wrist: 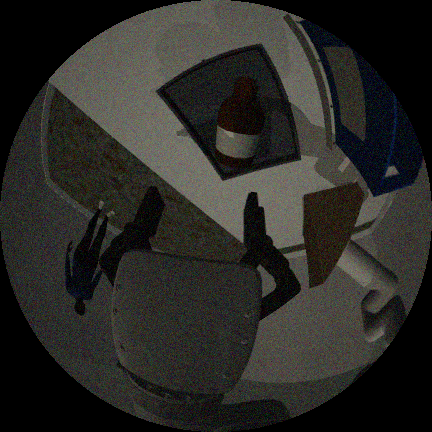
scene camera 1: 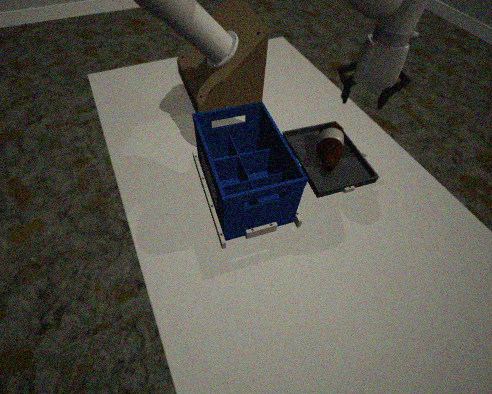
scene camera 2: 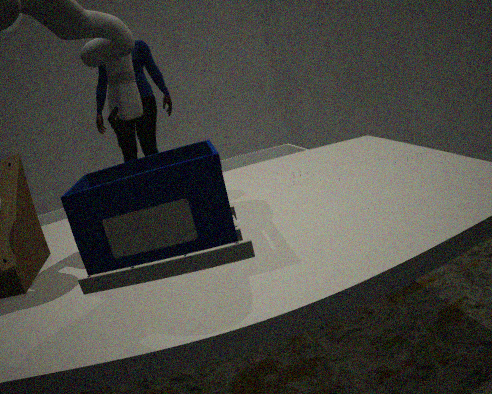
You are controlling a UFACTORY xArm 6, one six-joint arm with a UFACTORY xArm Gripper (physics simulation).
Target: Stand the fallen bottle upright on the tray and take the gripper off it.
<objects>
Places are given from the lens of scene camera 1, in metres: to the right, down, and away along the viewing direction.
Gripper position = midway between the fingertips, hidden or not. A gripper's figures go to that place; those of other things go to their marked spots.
my gripper [scene camera 1: 361,103]: 0.30, -0.24, 0.76
brown bottle [scene camera 1: 331,136]: 0.25, -0.17, 0.84
dark tray [scene camera 1: 348,169]: 0.30, -0.08, 0.87
</objects>
